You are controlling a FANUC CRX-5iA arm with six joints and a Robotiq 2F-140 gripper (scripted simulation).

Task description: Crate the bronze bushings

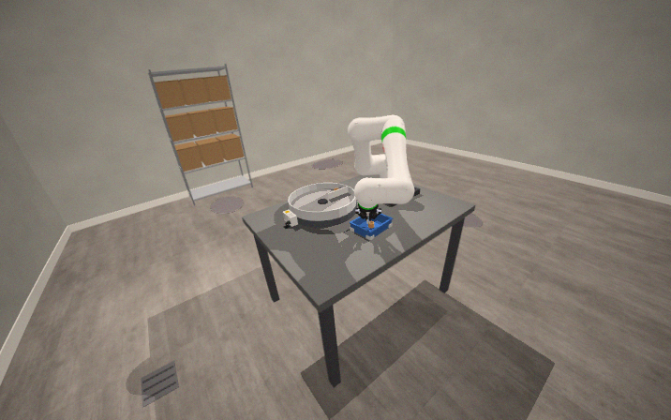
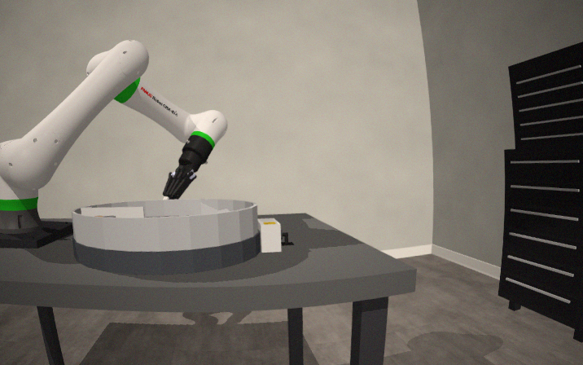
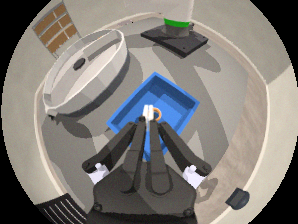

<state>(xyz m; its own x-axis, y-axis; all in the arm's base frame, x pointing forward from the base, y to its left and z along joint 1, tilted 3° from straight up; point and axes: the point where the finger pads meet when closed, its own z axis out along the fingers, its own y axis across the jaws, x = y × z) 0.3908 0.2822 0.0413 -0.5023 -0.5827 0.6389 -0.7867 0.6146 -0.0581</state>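
My hand is 2 cm past the blue crate and 4 cm above it. The rest, counted from my hand: round turning table (9 cm ahead, 35 cm to the right, 1 cm below).
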